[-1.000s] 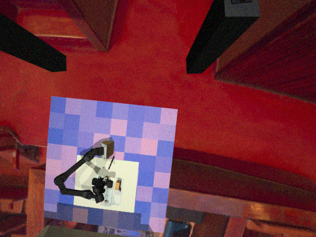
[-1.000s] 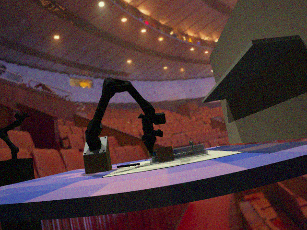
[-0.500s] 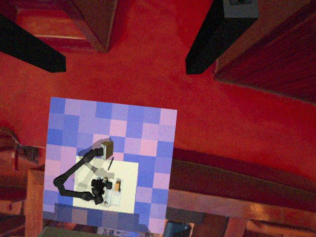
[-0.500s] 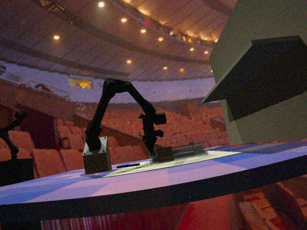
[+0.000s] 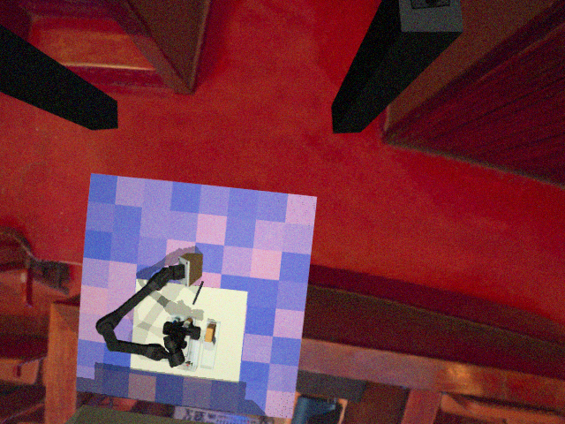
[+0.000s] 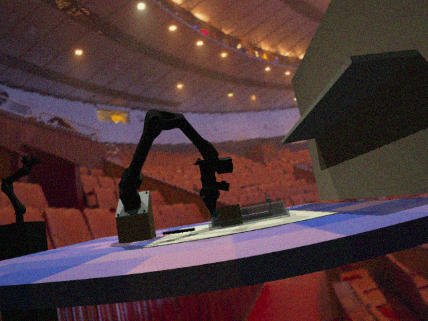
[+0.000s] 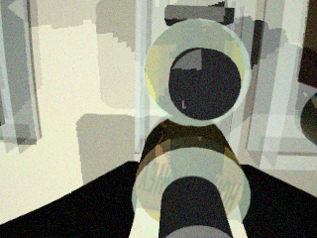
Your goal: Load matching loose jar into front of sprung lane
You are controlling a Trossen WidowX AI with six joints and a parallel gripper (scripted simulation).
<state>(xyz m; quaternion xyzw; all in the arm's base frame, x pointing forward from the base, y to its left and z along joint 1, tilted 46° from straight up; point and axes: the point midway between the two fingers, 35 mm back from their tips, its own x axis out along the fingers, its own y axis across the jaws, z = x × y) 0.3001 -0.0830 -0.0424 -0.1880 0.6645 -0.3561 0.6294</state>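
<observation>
Now: the cream mat 80 mm ahead of my gripper tip, 50 mm below it and 30 mm to the right of it. The rest, counted from my gripper tip: clear lane rack 160 mm ahead, 30 mm below, 10 mm to the right; thin black rod 140 mm behind, 50 mm to the left, 40 mm below.
</observation>
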